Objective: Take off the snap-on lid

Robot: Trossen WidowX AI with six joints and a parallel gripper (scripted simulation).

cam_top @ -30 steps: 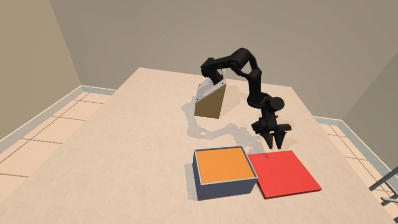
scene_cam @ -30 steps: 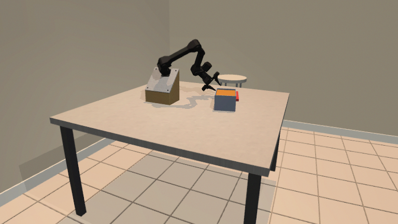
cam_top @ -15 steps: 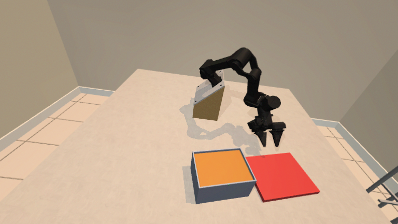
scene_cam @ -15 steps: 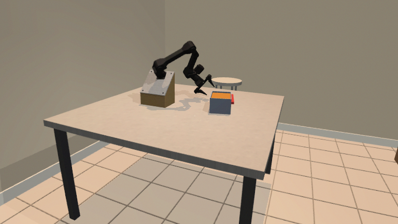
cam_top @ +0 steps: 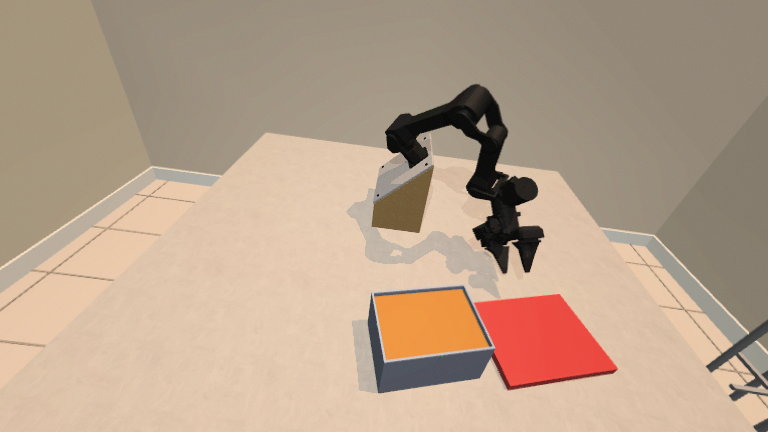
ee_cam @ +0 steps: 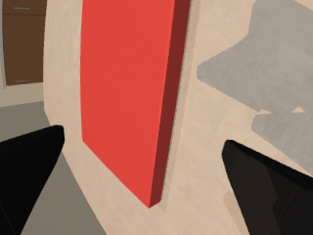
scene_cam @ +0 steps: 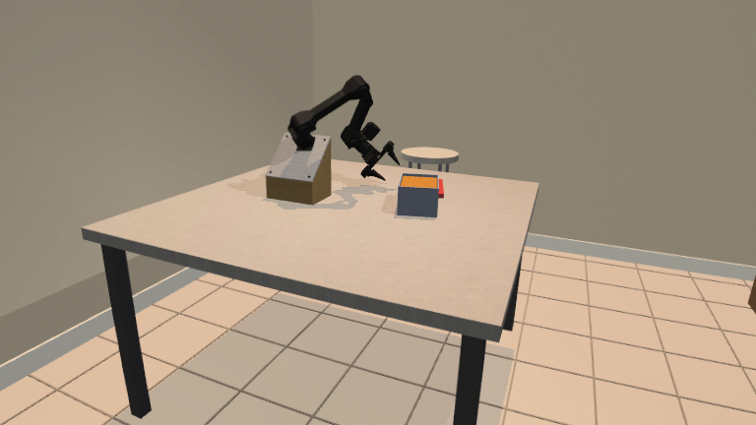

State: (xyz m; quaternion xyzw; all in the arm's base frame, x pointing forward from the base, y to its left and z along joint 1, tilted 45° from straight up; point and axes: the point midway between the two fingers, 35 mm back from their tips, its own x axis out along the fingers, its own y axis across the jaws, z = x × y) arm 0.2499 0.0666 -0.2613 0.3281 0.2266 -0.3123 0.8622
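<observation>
The red lid lies 120 mm ahead of my gripper tip, 20 mm to the left of it and 50 mm below it. Also, from my gripper tip: storage box (170 mm ahead, 240 mm to the right, 10 mm below).
</observation>
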